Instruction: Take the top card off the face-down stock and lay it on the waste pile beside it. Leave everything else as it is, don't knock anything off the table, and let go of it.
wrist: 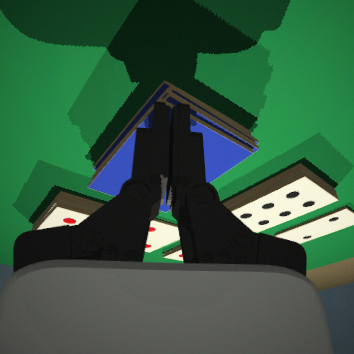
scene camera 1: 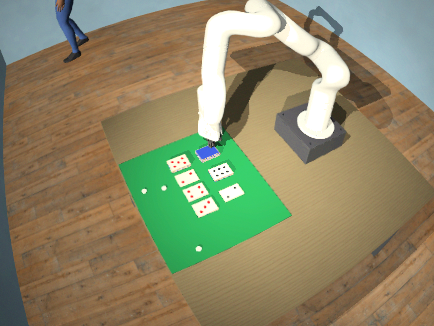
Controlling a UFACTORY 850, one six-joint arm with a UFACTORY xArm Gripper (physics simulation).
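The face-down stock (scene camera 1: 207, 152) (wrist: 225, 150) is a blue-backed pile on the green mat (scene camera 1: 240, 220), its layers slightly askew at the far corner in the wrist view. My gripper (scene camera 1: 212, 144) (wrist: 168, 122) is shut, with its fingertips over that corner of the stock; I cannot tell whether they touch it. No card shows between the fingers. A thick face-up pile with black spots (scene camera 1: 220, 171) (wrist: 280, 202) lies on one side of the stock, and a thick face-up pile with red spots (scene camera 1: 178, 162) (wrist: 52, 217) on another. Which is the waste pile is not marked.
Three red-spotted cards (scene camera 1: 187, 177) (scene camera 1: 195, 191) (scene camera 1: 205, 206) lie in a row beyond the red pile. A black-spotted card (scene camera 1: 231, 192) (wrist: 320, 222) lies past the black pile. Small white pieces (scene camera 1: 144, 191) (scene camera 1: 164, 188) (scene camera 1: 198, 248) stand on the mat.
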